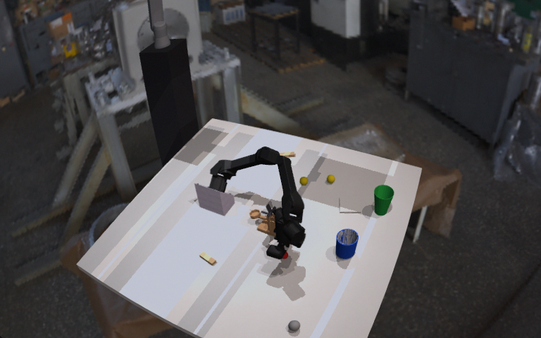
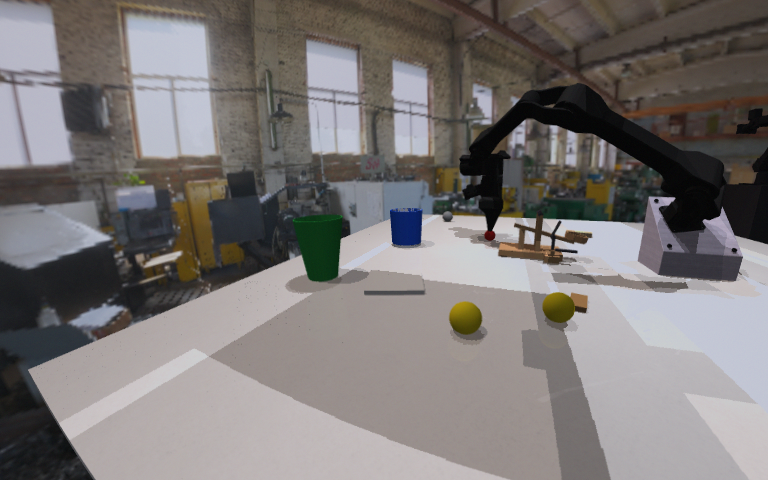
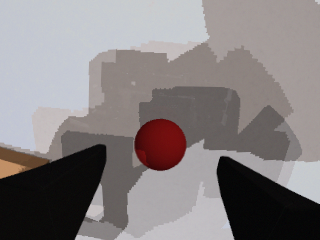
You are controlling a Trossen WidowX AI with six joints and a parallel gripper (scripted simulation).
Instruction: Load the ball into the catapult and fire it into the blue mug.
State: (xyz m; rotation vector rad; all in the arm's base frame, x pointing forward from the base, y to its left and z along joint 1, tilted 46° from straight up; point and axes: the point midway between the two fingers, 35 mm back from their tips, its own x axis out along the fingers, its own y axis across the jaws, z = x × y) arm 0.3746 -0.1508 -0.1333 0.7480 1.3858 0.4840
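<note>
Now: gripper tip 2 cm above the red ball. The rest, counted from my gripper tip: wooden catapult (12 cm behind, 17 cm to the left, 2 cm above); blue mug (24 cm ahead, 9 cm to the left, 1 cm below); grey ball (14 cm ahead, 33 cm to the right, 1 cm below).
</note>
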